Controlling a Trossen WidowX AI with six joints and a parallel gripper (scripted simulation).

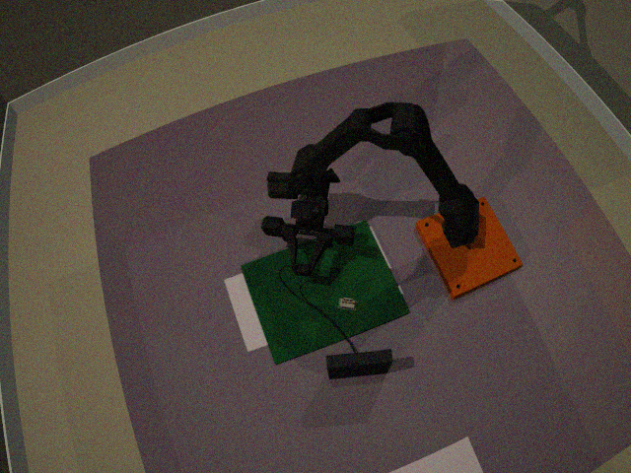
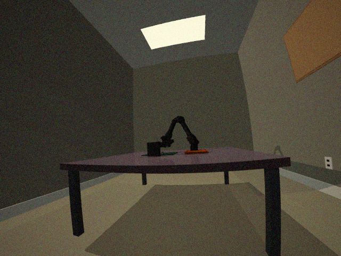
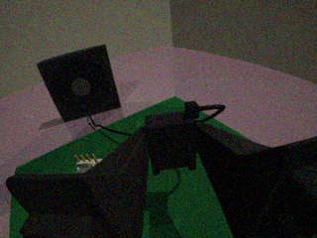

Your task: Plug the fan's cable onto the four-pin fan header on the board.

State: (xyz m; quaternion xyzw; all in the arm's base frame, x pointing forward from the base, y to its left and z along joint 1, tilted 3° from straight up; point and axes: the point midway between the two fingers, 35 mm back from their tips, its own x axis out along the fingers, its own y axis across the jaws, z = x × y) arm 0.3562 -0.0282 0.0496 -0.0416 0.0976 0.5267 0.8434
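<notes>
Now: the green board 90 mm below my gripper tip, 30 mm behind it and 20 mm to the left of it. The rest, counted from my gripper tip: black fan 210 mm to the left, 50 mm behind, 20 mm below; white four-pin fan header 80 mm below, 70 mm to the left, 70 mm behind; dark plug 10 mm to the right, 10 mm below.
</notes>
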